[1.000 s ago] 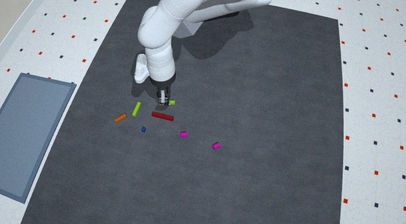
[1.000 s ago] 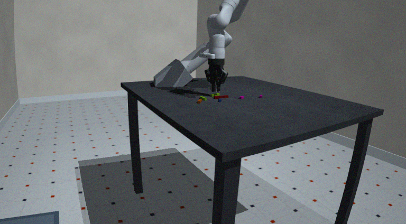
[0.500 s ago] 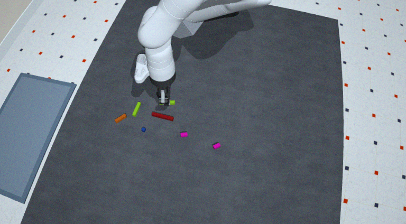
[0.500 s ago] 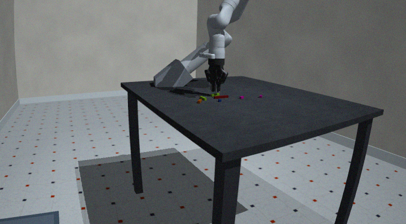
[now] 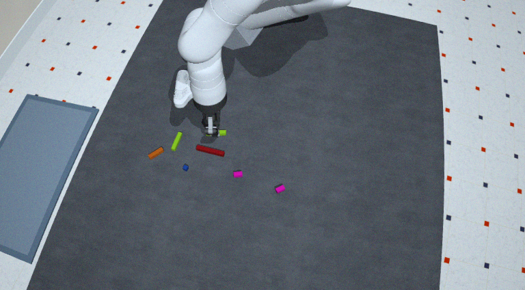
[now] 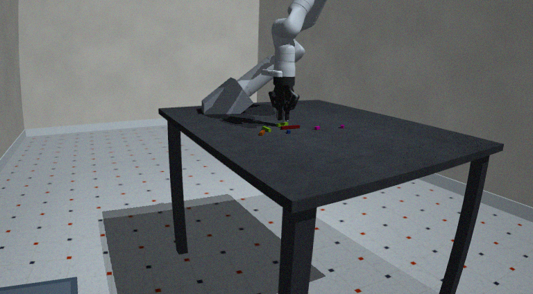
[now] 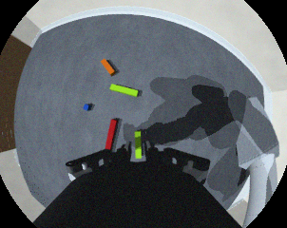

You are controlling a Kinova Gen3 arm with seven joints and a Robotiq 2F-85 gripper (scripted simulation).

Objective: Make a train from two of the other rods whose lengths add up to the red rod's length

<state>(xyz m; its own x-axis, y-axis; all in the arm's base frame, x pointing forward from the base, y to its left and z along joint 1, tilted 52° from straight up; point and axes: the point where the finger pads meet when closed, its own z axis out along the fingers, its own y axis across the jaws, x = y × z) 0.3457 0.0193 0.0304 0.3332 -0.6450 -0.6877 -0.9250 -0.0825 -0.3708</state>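
Right now the red rod is 50 mm ahead of my hand, 10 mm to the left of it and 30 mm below it. The rest, counted from my hand: blue rod: 110 mm ahead, 30 mm to the right, 30 mm below; orange rod: 100 mm ahead, 120 mm to the right, 30 mm below.
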